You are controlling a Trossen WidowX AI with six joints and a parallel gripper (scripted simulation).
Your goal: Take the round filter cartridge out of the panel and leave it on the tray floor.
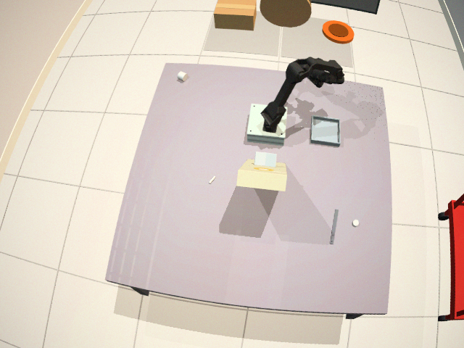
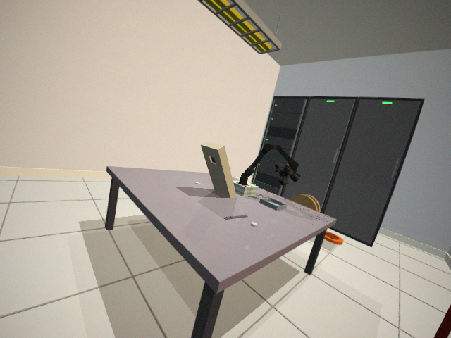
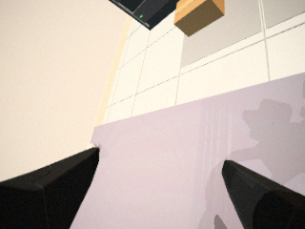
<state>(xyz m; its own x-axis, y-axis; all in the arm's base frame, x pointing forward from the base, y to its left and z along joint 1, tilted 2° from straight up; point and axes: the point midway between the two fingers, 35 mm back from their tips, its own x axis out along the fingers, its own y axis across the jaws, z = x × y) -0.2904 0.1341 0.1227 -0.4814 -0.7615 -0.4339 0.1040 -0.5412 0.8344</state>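
My gripper tip is now 66 cm short of the round filter cartridge, 8 cm to the left of it and 7 cm below it. Also, from my gripper tip: blue-grey tray (22 cm ahead, 17 cm to the left, 19 cm below); then small white stick (60 cm ahead, 32 cm to the right, 19 cm below).
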